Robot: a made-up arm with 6 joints.
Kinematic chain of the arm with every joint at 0, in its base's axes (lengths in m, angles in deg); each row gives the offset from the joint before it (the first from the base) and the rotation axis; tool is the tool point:
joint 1: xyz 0 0 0.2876 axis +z
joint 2: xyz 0 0 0 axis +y
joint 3: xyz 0 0 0.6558 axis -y
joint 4: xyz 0 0 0 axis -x
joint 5: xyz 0.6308 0 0 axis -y
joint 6: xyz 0 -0.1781 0 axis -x
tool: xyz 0 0 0
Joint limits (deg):
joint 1: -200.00..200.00
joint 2: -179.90..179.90
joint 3: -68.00..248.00
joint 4: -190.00..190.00
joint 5: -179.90..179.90
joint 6: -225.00..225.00
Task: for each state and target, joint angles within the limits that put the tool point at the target. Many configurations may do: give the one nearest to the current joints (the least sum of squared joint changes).
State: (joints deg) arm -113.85 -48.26 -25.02 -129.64 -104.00 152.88
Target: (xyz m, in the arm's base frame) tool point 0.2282 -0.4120 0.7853
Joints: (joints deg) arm -78.07 -15.60 -17.55 -140.84 -104.00 152.88
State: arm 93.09 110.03 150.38 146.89 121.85 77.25
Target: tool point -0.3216 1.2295 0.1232
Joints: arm 97.36 107.32 103.31 155.04 121.85 77.25
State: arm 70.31 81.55 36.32 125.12 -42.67 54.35
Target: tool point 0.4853 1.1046 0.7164
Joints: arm 61.87 58.64 52.84 121.38 -42.67 54.35
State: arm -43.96 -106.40 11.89 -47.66 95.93 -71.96
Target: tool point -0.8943 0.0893 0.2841
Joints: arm -13.93 -136.38 7.52 -43.79 95.93 -71.96
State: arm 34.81 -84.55 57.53 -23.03 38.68 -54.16
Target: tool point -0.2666 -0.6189 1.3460
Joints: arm 52.42 -46.79 65.04 -21.06 38.68 -54.16
